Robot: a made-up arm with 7 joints. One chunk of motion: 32 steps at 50 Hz.
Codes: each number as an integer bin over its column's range. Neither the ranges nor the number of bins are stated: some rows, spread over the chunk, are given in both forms.
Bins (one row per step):
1: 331 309 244 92 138 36
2: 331 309 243 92 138 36
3: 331 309 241 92 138 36
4: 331 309 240 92 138 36
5: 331 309 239 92 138 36
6: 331 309 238 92 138 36
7: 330 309 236 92 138 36
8: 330 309 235 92 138 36
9: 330 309 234 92 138 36
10: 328 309 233 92 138 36
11: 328 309 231 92 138 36
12: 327 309 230 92 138 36
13: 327 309 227 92 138 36
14: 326 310 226 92 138 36
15: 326 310 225 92 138 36
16: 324 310 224 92 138 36
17: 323 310 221 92 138 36
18: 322 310 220 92 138 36
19: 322 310 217 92 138 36
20: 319 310 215 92 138 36
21: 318 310 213 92 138 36
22: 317 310 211 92 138 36
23: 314 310 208 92 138 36
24: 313 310 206 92 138 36
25: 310 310 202 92 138 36
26: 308 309 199 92 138 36
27: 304 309 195 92 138 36
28: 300 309 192 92 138 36
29: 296 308 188 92 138 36
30: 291 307 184 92 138 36
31: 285 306 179 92 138 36
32: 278 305 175 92 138 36
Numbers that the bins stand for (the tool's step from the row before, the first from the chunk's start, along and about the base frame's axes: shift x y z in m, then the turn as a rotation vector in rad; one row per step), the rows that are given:
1: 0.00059 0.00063 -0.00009 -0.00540 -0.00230 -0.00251
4: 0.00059 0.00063 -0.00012 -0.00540 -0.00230 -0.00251
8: 0.00058 0.00063 -0.00016 -0.00540 -0.00230 -0.00251
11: 0.00057 0.00063 -0.00019 -0.00540 -0.00230 -0.00251
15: 0.00055 0.00064 -0.00024 -0.00540 -0.00230 -0.00251
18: 0.00052 0.00064 -0.00028 -0.00540 -0.00230 -0.00251
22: 0.00048 0.00064 -0.00035 -0.00540 -0.00230 -0.00251
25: 0.00043 0.00064 -0.00042 -0.00540 -0.00230 -0.00251
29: 0.00032 0.00062 -0.00053 -0.00540 -0.00230 -0.00251
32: 0.00018 0.00058 -0.00063 -0.00540 -0.00230 -0.00251
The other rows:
2: 0.00059 0.00063 -0.00010 -0.00540 -0.00230 -0.00251
3: 0.00059 0.00063 -0.00011 -0.00540 -0.00230 -0.00251
5: 0.00059 0.00063 -0.00013 -0.00540 -0.00230 -0.00251
6: 0.00059 0.00063 -0.00014 -0.00540 -0.00230 -0.00251
7: 0.00058 0.00063 -0.00015 -0.00540 -0.00230 -0.00251
9: 0.00058 0.00063 -0.00017 -0.00540 -0.00230 -0.00251
10: 0.00057 0.00063 -0.00018 -0.00540 -0.00230 -0.00251
12: 0.00056 0.00063 -0.00020 -0.00540 -0.00230 -0.00251
13: 0.00056 0.00063 -0.00022 -0.00540 -0.00230 -0.00251
14: 0.00055 0.00064 -0.00023 -0.00540 -0.00230 -0.00251
16: 0.00054 0.00064 -0.00025 -0.00540 -0.00230 -0.00251
17: 0.00053 0.00064 -0.00027 -0.00540 -0.00230 -0.00251
19: 0.00052 0.00064 -0.00030 -0.00540 -0.00230 -0.00251
20: 0.00050 0.00064 -0.00032 -0.00540 -0.00230 -0.00251
21: 0.00049 0.00064 -0.00033 -0.00540 -0.00230 -0.00251
23: 0.00046 0.00064 -0.00037 -0.00540 -0.00230 -0.00251
24: 0.00045 0.00064 -0.00039 -0.00540 -0.00230 -0.00251
26: 0.00041 0.00063 -0.00044 -0.00540 -0.00230 -0.00251
27: 0.00038 0.00063 -0.00047 -0.00540 -0.00230 -0.00251
28: 0.00035 0.00063 -0.00050 -0.00540 -0.00230 -0.00251
30: 0.00028 0.00060 -0.00056 -0.00540 -0.00230 -0.00251
31: 0.00023 0.00059 -0.00060 -0.00540 -0.00230 -0.00251

